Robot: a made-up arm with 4 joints.
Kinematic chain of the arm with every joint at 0, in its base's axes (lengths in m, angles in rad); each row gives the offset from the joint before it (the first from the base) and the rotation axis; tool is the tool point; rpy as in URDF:
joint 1: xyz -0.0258 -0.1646 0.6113 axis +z
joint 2: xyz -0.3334 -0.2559 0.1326 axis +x
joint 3: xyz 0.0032 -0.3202 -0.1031 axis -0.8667 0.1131 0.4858
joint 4: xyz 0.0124 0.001 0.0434 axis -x
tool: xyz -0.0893 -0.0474 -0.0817 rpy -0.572 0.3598 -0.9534
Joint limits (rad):
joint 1: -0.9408..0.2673
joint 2: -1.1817..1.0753
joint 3: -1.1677..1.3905
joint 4: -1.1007..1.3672
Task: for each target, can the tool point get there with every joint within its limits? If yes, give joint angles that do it. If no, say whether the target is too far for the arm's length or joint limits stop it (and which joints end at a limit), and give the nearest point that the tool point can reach.
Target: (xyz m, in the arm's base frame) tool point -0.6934 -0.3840 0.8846
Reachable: yes | joints -0.7264 -0.3945 1.1547 0.6668
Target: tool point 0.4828 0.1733 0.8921
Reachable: no: joint limits stop it (at a limit: joint 1, joint 2, joint 3, joint 4) | nearest point -0.5135 -0.0758 1.0348 | short by 1.037 m
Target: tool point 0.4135 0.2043 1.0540
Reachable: no: joint limits stop it (at a limit: joint 1, joint 2, joint 3, joint 4) | nearest point -0.5135 -0.0758 1.0348 | short by 0.969 m
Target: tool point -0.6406 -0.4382 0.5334
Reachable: yes | joints -0.5842 0.6103 0.9397 0.9805
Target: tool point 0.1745 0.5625 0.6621
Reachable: no: joint limits stop it (at a limit: joint 1, joint 2, joint 3) | nearest point -0.4625 0.0041 0.4446 | short by 0.875 m
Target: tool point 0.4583 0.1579 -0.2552
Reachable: no: too far | nearest point -0.4857 0.0075 0.3853 | short by 1.151 m
